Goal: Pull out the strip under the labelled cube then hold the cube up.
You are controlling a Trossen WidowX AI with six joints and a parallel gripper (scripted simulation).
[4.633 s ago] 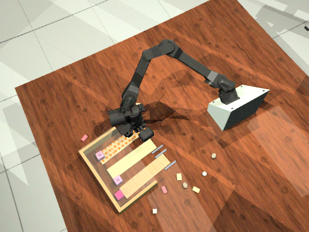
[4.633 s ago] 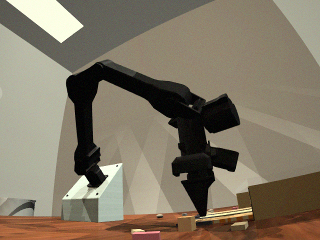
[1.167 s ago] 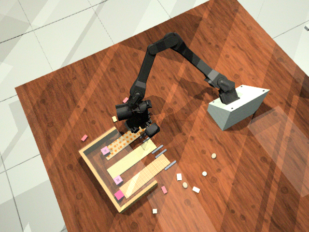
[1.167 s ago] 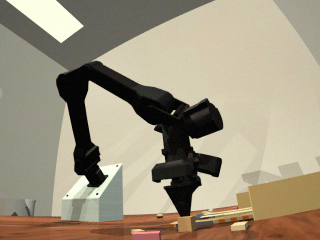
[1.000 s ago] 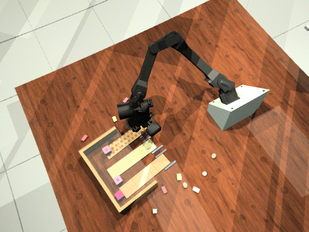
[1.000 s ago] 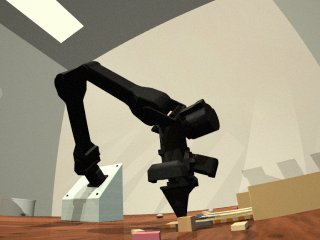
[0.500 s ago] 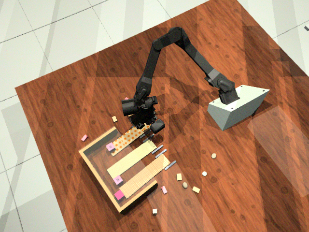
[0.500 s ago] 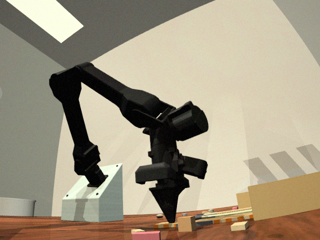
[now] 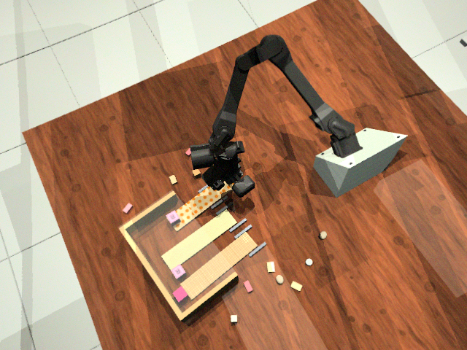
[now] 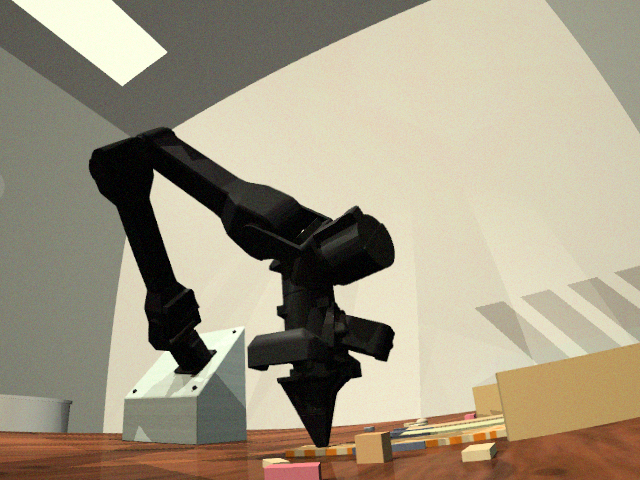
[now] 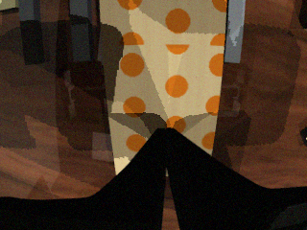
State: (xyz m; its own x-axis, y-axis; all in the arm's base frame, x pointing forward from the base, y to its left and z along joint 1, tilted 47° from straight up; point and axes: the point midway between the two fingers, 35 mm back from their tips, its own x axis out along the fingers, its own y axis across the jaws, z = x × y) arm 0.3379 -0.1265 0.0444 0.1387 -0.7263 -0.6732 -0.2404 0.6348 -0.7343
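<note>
Right now my gripper tip is 10 cm short of the orange-dotted strip and 3 cm to the right of it. Round my gripper tip: tan cube 9 cm ahead, 7 cm to the right.
</note>
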